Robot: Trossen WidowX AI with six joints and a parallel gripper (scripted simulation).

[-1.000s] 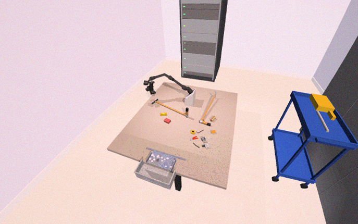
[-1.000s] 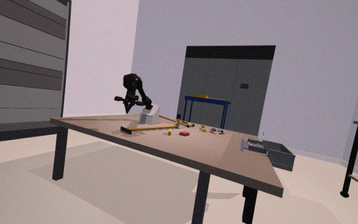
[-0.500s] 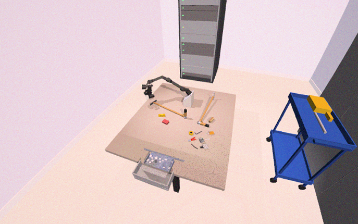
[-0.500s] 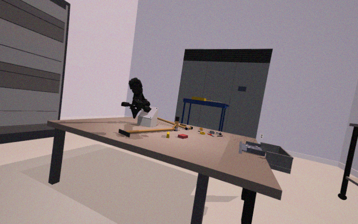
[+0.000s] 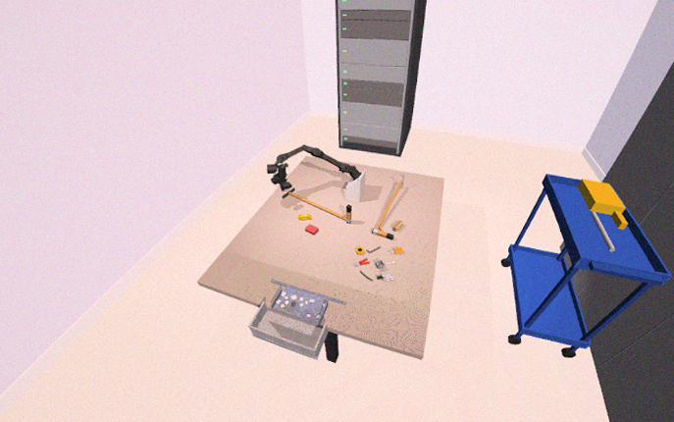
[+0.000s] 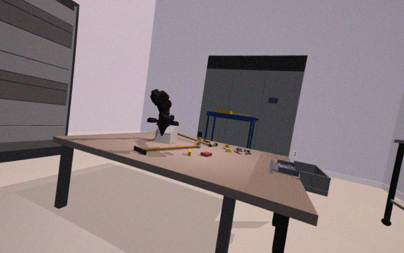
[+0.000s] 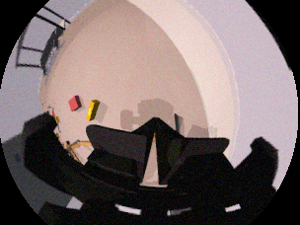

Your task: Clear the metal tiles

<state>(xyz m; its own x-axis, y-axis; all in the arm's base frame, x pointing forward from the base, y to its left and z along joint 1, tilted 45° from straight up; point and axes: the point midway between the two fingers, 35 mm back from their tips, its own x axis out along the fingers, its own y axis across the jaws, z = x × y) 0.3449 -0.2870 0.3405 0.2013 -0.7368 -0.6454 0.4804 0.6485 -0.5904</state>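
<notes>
My gripper tip is 8 cm short of the yellow block, 23 cm to the right of it and 11 cm above it. Also, from my gripper tip: yellow tape roll 21 cm ahead, 70 cm to the left, 12 cm below; then long scraper 7 cm behind, 25 cm to the left, 7 cm below; then red block 16 cm ahead, 33 cm to the left, 12 cm below.
</notes>
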